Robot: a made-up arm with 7 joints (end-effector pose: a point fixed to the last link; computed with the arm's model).
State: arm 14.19 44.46 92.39 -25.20 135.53 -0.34 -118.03
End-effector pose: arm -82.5 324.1 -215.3 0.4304 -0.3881 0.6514 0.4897
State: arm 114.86 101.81 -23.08 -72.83 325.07 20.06 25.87
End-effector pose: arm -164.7 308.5 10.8 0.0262 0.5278 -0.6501 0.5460
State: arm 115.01 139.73 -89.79 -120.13 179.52 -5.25 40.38
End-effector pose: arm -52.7 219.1 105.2 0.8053 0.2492 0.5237 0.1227
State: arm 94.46 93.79 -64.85 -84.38 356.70 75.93 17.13
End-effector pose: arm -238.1 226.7 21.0 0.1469 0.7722 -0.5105 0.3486
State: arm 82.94 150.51 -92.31 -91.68 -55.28 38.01 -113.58
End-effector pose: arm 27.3 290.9 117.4 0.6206 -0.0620 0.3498 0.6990
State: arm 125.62 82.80 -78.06 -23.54 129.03 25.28 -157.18
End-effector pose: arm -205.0 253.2 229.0 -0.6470 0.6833 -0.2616 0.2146
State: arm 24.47 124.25 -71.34 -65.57 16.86 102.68 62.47
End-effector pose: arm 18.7 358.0 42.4 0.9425 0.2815 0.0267 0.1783
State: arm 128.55 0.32 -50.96 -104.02 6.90 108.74 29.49
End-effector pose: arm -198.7 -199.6 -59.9 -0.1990 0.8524 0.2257 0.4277
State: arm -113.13 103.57 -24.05 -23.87 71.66 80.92 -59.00
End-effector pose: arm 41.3 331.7 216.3 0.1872 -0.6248 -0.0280 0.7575
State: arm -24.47 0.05 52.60 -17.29 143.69 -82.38 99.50
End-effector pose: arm 190.9 27.7 -349.9 -0.2575 0.2944 -0.5065 0.7685
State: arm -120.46 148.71 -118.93 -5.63 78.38 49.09 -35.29
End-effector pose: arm -194.8 348.0 -9.5 0.3393 -0.0454 0.6041 0.7196
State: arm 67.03 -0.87 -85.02 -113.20 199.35 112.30 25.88
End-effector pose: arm -107.6 -199.8 -139.0 0.6999 -0.3512 0.0103 0.6218
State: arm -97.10 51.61 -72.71 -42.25 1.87 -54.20 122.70
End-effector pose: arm 366.2 64.8 109.5 -0.4968 -0.5279 -0.3011 0.6195
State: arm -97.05 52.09 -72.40 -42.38 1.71 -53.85 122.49
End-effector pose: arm 365.3 67.5 110.7 -0.4934 -0.5338 -0.2991 0.6182
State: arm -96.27 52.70 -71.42 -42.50 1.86 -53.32 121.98
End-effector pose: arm 364.7 72.5 109.2 -0.4930 -0.5424 -0.2911 0.6148
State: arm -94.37 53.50 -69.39 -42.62 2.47 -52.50 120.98
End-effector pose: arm 364.5 81.0 103.5 -0.4966 -0.5554 -0.2741 0.6081
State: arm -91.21 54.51 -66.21 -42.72 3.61 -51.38 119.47
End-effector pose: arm 364.2 93.6 93.0 -0.5033 -0.5732 -0.2462 0.5979
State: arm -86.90 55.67 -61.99 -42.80 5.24 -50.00 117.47
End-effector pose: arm 363.0 109.8 78.4 -0.5103 -0.5952 -0.2080 0.5849
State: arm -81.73 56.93 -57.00 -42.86 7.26 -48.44 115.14
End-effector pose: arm 360.0 129.0 60.7 -0.5146 -0.6199 -0.1615 0.5699
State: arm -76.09 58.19 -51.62 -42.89 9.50 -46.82 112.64
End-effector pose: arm 354.7 149.5 41.7 -0.5139 -0.6454 -0.1103 0.5542
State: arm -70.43 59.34 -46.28 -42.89 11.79 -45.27 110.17
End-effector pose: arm 347.3 169.7 23.0 -0.5079 -0.6692 -0.0591 0.5391
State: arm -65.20 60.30 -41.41 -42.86 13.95 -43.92 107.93
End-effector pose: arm 338.6 187.8 6.2 -0.4982 -0.6894 -0.0122 0.5256
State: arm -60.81 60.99 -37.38 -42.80 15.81 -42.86 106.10
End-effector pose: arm 330.1 202.4 -7.8 -0.4878 -0.7047 0.0266 0.5145
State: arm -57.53 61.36 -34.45 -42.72 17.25 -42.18 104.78
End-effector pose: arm 323.2 212.6 -18.4 -0.4796 -0.7145 0.0551 0.5064
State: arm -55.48 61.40 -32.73 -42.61 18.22 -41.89 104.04
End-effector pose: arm 319.1 218.1 -25.9 -0.4760 -0.7188 0.0729 0.5014
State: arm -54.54 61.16 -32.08 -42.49 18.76 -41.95 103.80
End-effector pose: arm 317.8 219.6 -30.6 -0.4772 -0.7187 0.0813 0.4991
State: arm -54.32 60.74 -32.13 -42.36 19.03 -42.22 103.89
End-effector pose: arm 318.5 218.4 -33.5 -0.4818 -0.7157 0.0836 0.4986
